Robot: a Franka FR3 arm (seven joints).
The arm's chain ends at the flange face. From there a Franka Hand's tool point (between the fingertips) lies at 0.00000 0.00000 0.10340 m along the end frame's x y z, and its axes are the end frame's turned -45 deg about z.
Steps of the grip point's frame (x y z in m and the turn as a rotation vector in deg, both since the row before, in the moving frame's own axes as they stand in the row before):
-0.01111 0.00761 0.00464 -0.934 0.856 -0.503
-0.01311 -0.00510 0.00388 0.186 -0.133 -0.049
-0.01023 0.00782 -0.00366 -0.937 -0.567 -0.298
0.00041 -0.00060 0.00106 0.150 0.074 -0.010
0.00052 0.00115 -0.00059 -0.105 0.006 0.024
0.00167 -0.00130 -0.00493 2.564 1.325 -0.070
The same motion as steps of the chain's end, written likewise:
-0.00476 0.01315 0.00467 -0.055 1.266 -0.503
-0.01247 0.00573 0.00388 0.037 -0.226 -0.049
-0.00218 0.01085 -0.00364 -1.063 0.262 -0.298
-0.00004 -0.00043 0.00106 0.158 -0.054 -0.010
0.00104 0.00032 -0.00059 -0.070 0.078 0.024
0.00185 0.00286 -0.00480 2.750 -0.876 -0.070

